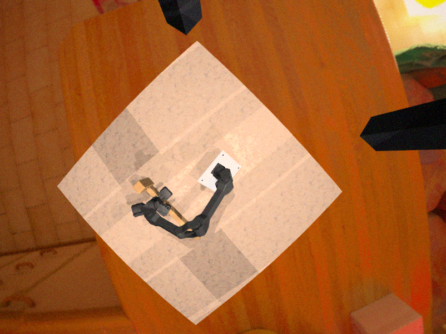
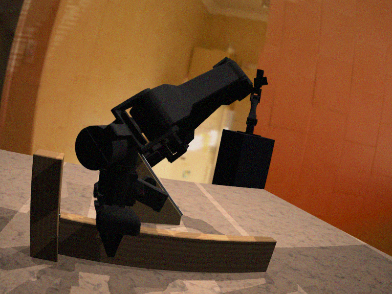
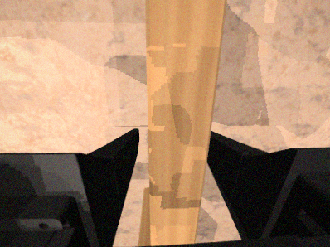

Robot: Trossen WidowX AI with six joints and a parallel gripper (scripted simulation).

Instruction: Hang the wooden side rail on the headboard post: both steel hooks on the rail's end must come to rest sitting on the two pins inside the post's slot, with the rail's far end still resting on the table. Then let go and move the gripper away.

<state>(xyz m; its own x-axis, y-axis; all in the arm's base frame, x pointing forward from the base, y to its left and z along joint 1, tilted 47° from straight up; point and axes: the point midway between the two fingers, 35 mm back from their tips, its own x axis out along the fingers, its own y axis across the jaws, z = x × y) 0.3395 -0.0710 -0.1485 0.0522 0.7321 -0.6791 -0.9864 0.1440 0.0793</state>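
The headboard post lies 20 mm behind my gripper tip, 110 mm to the right of it and 50 mm above it.
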